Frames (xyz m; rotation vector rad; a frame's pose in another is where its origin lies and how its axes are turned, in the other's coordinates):
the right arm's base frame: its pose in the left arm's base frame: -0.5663 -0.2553 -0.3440 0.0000 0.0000 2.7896
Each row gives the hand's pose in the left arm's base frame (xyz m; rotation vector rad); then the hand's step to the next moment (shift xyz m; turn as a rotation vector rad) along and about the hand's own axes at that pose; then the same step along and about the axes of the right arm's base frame.
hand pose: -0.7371 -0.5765 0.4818 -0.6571 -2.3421 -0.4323
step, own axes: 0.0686 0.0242 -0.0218 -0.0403 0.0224 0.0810
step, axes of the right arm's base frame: 0.0307 -0.0240 0.0652 0.0164 -0.0387 -0.0832
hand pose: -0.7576 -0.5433 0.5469 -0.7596 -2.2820 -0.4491
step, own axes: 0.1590 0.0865 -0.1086 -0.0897 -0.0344 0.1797
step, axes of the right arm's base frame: 0.0133 -0.0749 0.1969 0.0635 -0.0068 -0.1935
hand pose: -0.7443 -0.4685 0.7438 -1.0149 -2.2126 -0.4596
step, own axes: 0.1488 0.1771 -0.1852 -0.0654 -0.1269 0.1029
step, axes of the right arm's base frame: -0.1002 -0.1345 0.2443 0.0810 0.0935 -0.1251
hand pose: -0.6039 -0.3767 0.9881 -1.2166 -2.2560 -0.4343
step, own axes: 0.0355 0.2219 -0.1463 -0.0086 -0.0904 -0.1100
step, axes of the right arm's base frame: -0.1777 -0.1390 0.1450 -0.0018 0.1174 0.0809
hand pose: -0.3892 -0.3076 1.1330 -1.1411 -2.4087 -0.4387
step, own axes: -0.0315 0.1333 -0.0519 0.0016 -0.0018 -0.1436
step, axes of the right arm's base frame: -0.1145 -0.0817 0.0410 -0.0540 0.0500 0.1233
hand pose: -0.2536 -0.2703 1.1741 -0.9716 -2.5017 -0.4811
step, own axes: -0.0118 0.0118 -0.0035 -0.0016 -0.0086 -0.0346
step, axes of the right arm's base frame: -0.0160 -0.0060 -0.0008 -0.0113 0.0199 0.0274
